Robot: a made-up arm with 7 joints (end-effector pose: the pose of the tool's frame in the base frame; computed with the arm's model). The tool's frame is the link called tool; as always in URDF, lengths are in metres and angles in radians.
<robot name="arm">
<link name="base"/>
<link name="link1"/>
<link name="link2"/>
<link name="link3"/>
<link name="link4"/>
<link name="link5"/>
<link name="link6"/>
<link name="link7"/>
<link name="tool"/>
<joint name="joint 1" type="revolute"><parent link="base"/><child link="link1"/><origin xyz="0 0 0"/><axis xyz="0.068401 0.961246 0.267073"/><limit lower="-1.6" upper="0.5" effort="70" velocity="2.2"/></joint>
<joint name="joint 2" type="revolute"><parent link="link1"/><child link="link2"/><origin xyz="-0.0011 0.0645 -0.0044"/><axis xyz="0.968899 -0.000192 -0.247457"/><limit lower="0" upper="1.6" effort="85" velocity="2.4"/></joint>
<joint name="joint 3" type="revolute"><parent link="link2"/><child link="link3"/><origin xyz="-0.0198 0.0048 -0.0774"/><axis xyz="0.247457 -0.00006 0.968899"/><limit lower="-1.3" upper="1.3" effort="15" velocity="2.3"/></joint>
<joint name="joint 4" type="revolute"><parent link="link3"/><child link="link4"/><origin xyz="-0.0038 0 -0.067"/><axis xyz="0.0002 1 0.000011"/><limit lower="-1.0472" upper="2.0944" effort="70" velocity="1.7"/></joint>
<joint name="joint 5" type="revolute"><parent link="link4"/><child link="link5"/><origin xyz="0.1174 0.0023 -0.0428"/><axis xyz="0.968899 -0.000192 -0.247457"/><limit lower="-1.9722" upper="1.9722" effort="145" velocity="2.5"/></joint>
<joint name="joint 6" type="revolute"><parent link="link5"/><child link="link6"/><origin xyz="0.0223 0 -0.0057"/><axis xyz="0.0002 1 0.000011"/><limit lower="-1.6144" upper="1.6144" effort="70" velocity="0.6"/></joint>
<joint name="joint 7" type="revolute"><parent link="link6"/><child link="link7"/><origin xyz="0.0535 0 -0.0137"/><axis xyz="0.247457 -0.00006 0.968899"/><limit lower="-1.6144" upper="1.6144" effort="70" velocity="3"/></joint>
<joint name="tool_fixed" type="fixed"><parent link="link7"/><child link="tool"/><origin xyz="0 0 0" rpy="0 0.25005 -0.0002"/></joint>
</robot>
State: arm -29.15 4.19 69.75 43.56 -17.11 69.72 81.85
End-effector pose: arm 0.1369 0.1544 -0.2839 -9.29 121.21 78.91
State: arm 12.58 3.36 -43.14 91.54 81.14 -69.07 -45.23
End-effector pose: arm -0.1717 0.0456 -0.2708 -20.89 34.48 -167.19
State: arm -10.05 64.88 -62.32 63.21 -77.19 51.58 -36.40
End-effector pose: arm -0.0025 0.3170 -0.2139 -26.10 116.21 24.73
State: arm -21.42 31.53 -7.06 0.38 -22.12 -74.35 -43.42
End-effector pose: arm 0.1982 0.1064 -0.0764 30.10 -74.39 -52.23
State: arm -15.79 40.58 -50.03 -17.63 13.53 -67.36 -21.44
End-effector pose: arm 0.0991 -0.0011 -0.1300 16.79 -66.45 -94.71
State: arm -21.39 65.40 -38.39 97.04 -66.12 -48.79 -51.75
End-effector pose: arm 0.0708 0.3738 -0.1051 39.73 35.58 -0.14
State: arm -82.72 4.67 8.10 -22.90 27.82 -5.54 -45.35
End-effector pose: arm 0.1716 0.0244 0.1629 52.37 -81.81 -24.85
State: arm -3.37 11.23 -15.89 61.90 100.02 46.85 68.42
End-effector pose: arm 0.0446 0.1421 -0.3211 143.89 -16.48 -4.66
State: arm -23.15 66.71 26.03 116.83 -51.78 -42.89 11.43
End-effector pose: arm -0.0120 0.3619 -0.1355 16.17 6.43 107.20
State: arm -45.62 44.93 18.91 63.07 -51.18 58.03 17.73
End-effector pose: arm 0.2306 0.2471 -0.1687 -36.20 66.23 37.19
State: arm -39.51 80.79 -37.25 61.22 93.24 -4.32 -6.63
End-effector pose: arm 0.1854 0.3533 -0.0666 -154.72 -76.52 30.67
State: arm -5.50 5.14 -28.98 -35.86 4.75 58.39 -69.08
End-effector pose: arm 0.1512 -0.0137 -0.1274 -8.46 36.09 -93.76
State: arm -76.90 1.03 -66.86 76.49 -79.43 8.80 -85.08
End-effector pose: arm 0.3084 -0.0467 -0.1633 -30.24 30.11 -106.42
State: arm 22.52 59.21 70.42 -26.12 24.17 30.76 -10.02
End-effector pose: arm 0.0913 0.2559 0.0768 86.82 9.24 56.45
